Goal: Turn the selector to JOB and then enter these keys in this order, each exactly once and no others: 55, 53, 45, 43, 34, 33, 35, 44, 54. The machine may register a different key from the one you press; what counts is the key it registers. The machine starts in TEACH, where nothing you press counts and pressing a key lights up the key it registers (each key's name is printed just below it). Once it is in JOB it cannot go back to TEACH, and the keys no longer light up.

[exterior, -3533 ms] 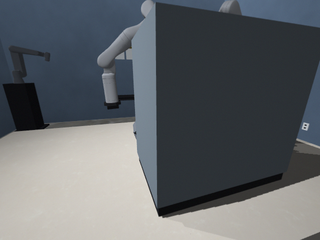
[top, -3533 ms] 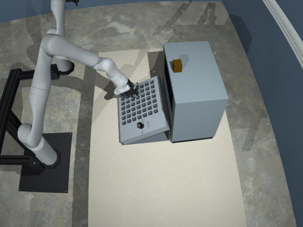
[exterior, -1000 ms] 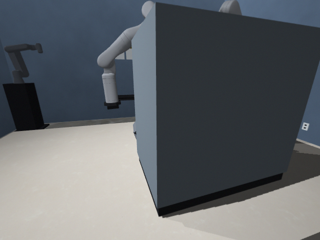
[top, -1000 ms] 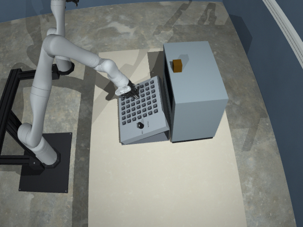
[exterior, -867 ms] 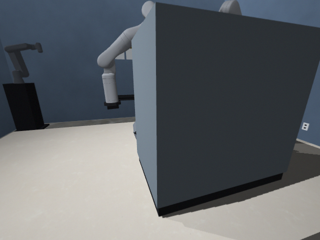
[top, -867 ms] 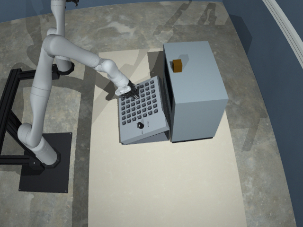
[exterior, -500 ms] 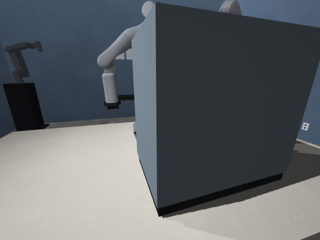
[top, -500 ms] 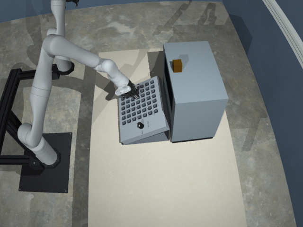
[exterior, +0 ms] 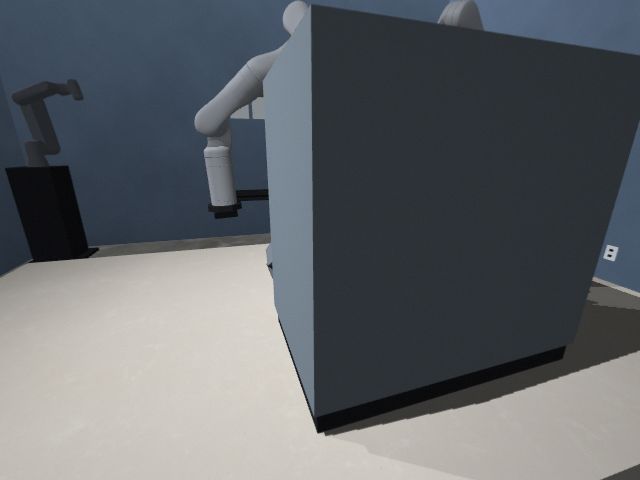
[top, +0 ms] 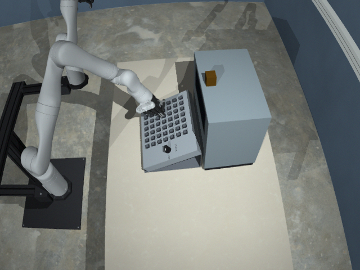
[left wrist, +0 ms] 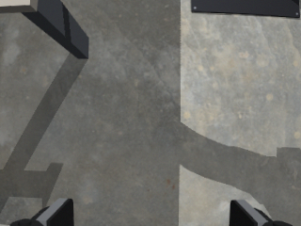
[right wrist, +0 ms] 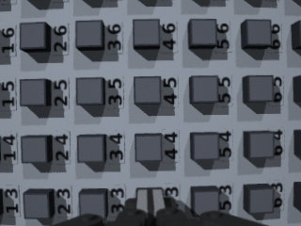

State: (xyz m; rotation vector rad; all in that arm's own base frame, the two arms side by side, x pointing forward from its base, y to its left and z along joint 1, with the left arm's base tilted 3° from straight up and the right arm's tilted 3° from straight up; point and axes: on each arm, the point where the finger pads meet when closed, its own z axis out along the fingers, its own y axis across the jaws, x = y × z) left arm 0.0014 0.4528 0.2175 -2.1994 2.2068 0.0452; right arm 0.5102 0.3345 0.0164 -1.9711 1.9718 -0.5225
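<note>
The sloped grey key panel lies 4 cm ahead of my right hand, 8 cm to the right of it and 6 cm below it. The rest, counted from my right hand: black selector knob: 2 cm ahead, 20 cm to the right, 1 cm below.
</note>
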